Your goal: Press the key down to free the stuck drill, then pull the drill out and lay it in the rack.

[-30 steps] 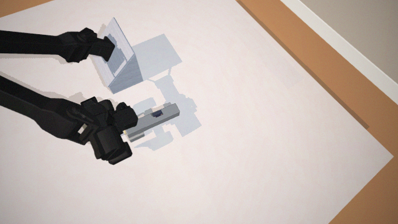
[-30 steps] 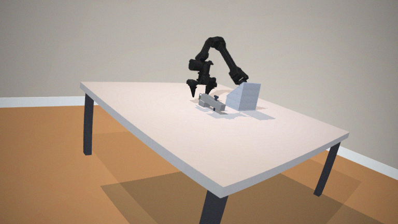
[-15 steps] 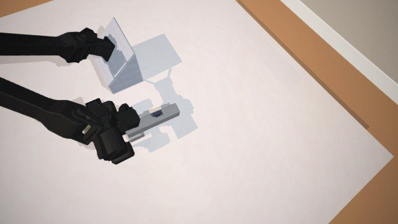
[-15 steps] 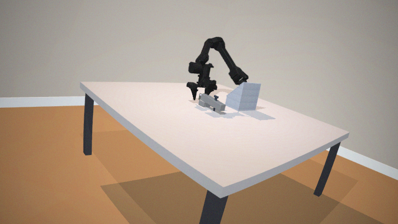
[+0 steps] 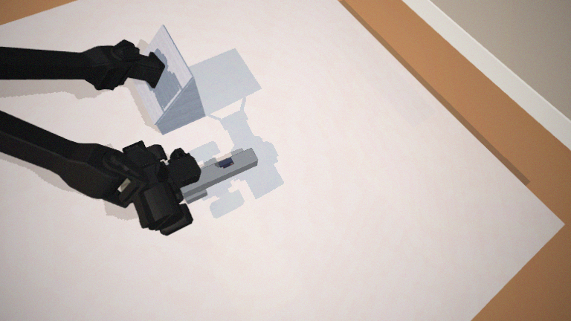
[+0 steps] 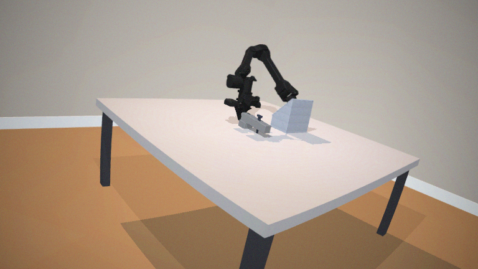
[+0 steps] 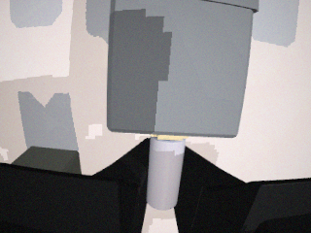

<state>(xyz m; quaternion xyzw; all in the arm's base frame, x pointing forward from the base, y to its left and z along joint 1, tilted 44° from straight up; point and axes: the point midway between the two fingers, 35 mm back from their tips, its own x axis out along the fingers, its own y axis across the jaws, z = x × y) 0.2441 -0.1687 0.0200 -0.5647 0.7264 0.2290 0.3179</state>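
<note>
My gripper tip is 50 mm to the right of the pale grey drill, 30 mm below it and 10 mm short of it. Also, from my gripper tip: grey block (110 mm to the left, 20 mm ahead, 20 mm above); dark blue key (140 mm to the left, 30 mm ahead, 30 mm above); olive-grey rack (80 mm behind, 40 mm to the right).
</note>
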